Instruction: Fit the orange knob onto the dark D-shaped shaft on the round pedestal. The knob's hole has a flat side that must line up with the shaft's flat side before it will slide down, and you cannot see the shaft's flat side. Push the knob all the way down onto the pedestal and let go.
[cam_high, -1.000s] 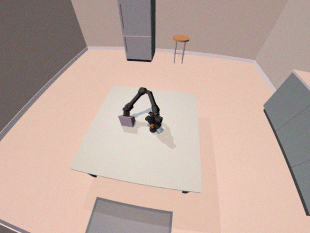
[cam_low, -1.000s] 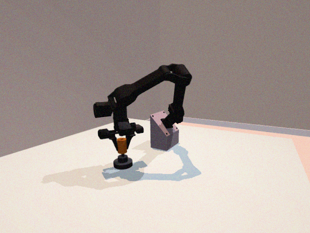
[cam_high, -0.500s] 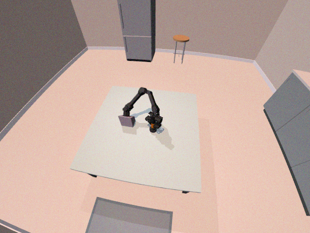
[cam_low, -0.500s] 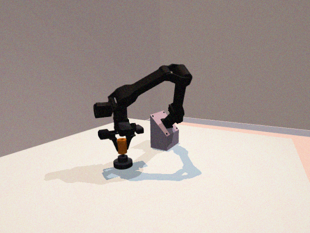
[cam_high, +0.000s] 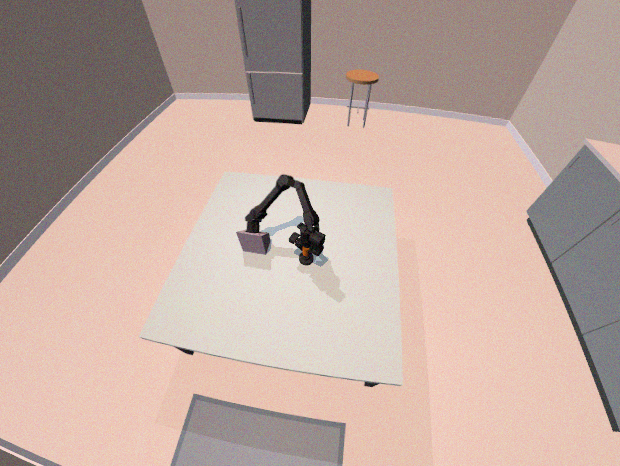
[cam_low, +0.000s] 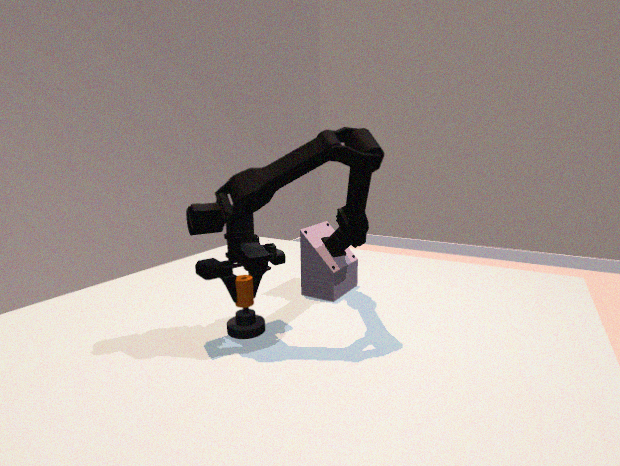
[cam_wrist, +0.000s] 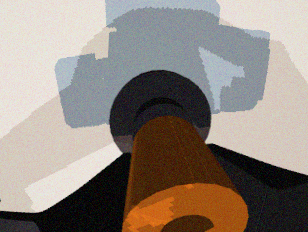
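The orange knob lies 2 cm above my gripper tip. From my gripper tip the other things lie so: dark round pedestal: 4 cm below.
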